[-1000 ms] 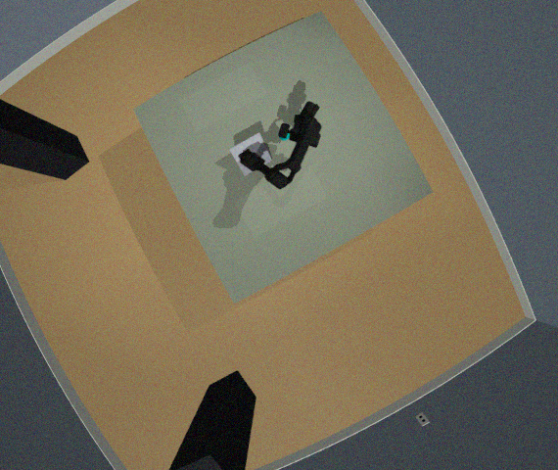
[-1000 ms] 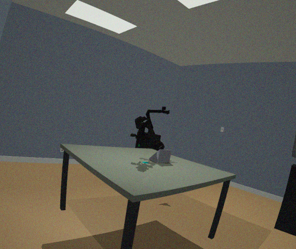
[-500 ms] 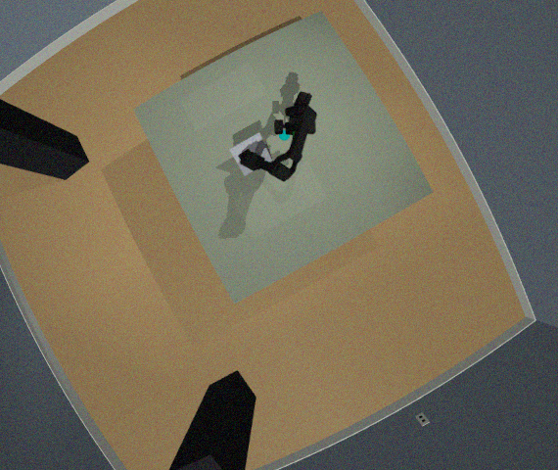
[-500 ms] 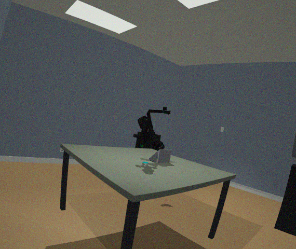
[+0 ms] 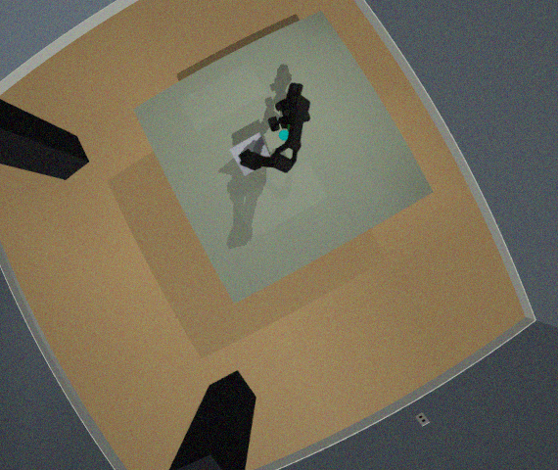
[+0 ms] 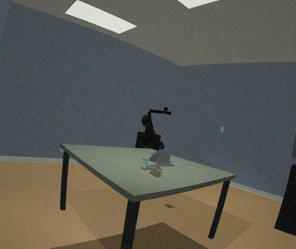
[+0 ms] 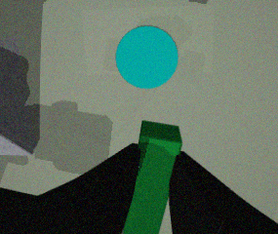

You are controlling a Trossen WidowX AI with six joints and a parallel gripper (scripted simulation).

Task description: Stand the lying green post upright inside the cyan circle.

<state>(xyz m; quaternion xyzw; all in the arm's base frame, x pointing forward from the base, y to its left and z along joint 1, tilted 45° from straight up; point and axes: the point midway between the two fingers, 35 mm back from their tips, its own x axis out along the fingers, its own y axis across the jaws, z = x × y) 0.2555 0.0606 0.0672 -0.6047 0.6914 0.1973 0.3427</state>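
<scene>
My gripper tip is 14 cm above the cyan circle, 3 cm to the right of it and 1 cm past it. The rest, counted from my gripper tip: green post 2 cm to the right.
</scene>
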